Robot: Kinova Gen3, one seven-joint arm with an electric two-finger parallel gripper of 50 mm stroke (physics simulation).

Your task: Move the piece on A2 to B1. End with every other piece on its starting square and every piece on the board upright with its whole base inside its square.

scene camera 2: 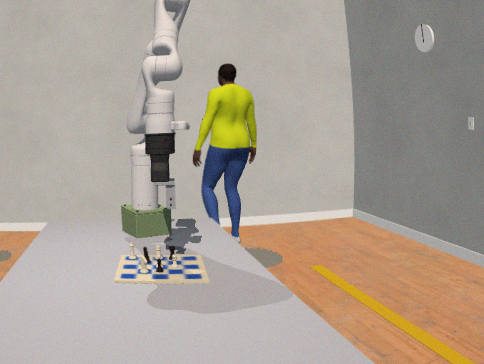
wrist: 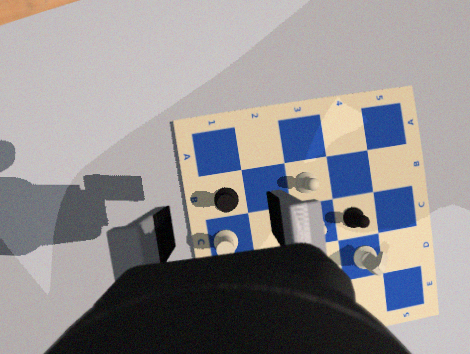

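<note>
The black piece stands upright on B1, its base inside the square. Square A2 is bare in the wrist view. My gripper is open and empty, above and apart from the black piece. A white piece stands on C1, and another white piece stands on B3. A black piece stands on C4, and a white piece on D4. My right finger mostly hides C3 in the wrist view.
The board lies on the grey table. A white piece and a black piece stand at its far left in the scene view. A person stands behind the table, right of the arm and its green base.
</note>
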